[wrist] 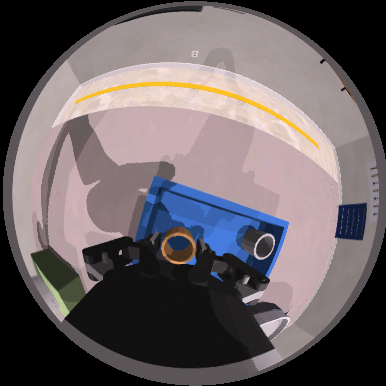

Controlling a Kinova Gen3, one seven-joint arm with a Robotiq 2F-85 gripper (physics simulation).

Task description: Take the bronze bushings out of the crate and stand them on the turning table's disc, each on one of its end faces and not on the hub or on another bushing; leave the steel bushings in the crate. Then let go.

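Places are measured from the arm's base along level axes (x ahead, y left, z up), in centimetres.
Pixels of known places: gripper, fingertip midpoint: (177,242).
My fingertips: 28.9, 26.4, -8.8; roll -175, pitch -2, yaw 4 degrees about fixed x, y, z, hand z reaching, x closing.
Note:
Ahead of a thing's pixels: the offset from my fingertips to its top centre, as dx, dy, dz. "pt": to the spot under its first point.
A blue crate @(+4.6, -1.0, +3.4) (220,203) stands below the gripper, low in the centre of the wrist view. A bronze bushing @(+0.0, +0.0, +2.7) (178,230) is upright in its left part, its round open end facing the camera. My gripper (177,242) is partly open, with one finger on each side of the bronze bushing and not gripping it. A steel bushing @(+11.3, +1.7, +2.7) (251,241) is at the crate's right end, apart from the fingers. The near part of the crate is hidden by the gripper. A grey, pale-rimmed round object @(pt +31.0, -25.6, +3.7) (272,326) shows partly at the lower right; I cannot tell if it is the turning table.
A green block-like object (57,280) stands at the lower left. The crate's walls rise around the bushings. A yellow line (170,84) runs along the far part of the table. A dark blue ribbed object (351,221) is at the far right.

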